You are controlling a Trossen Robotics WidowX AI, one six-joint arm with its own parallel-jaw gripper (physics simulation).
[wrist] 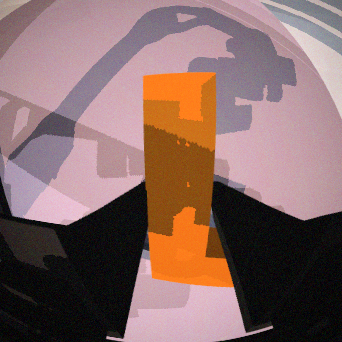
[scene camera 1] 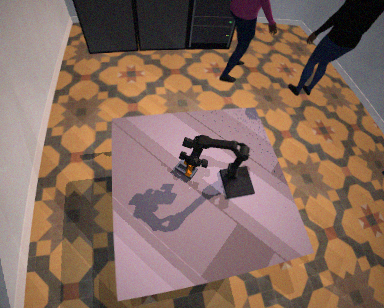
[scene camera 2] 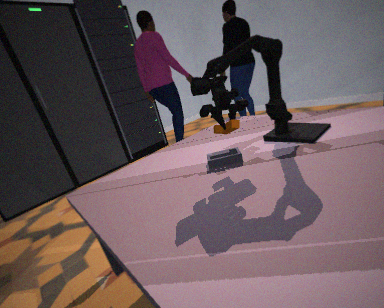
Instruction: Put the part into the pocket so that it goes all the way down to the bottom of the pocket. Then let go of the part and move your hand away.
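Frame: origin at the arm's base, x right, y ahead, z up, level; centimetres.
Where they show: gripper, fingertip midpoint: (wrist: 180,188) (scene camera 1: 189,169) (scene camera 2: 229,128); arm's base at its link origin: (scene camera 1: 230,175) (scene camera 2: 281,131).
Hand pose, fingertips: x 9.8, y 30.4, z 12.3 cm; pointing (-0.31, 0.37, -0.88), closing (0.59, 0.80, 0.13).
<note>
Each offset is from my fingertips to the centre of the thing. Level surfaces: height alone.
The orange part {dx +1.0, dy +1.1, dz +1.0 cm} (scene camera 1: 189,169) (scene camera 2: 226,127) (wrist: 175,175) is a long block, held off the table between the fingers of my gripper (scene camera 1: 190,164) (scene camera 2: 229,123) (wrist: 180,188), which is shut on it. The grey block with the pocket {dx +6.1, dy -1.2, dz -12.9 cm} (scene camera 1: 180,168) (scene camera 2: 225,161) sits on the table below the part. In scene camera 2 a clear gap shows between the part and the block, and the slot on the block's top shows. In the wrist view the part hides most of the block; small grey-blue pieces show beside it, and the pocket opening is hidden.
The pink table {dz -14.7 cm} (scene camera 1: 145,130) (scene camera 2: 150,175) carries the arm's black base plate (scene camera 1: 238,184) (scene camera 2: 300,132), to the right of the pocket block in both scene views. The arm's shadow falls across the table. Two people and dark cabinets (scene camera 1: 110,25) (scene camera 2: 45,100) stand beyond the table.
</note>
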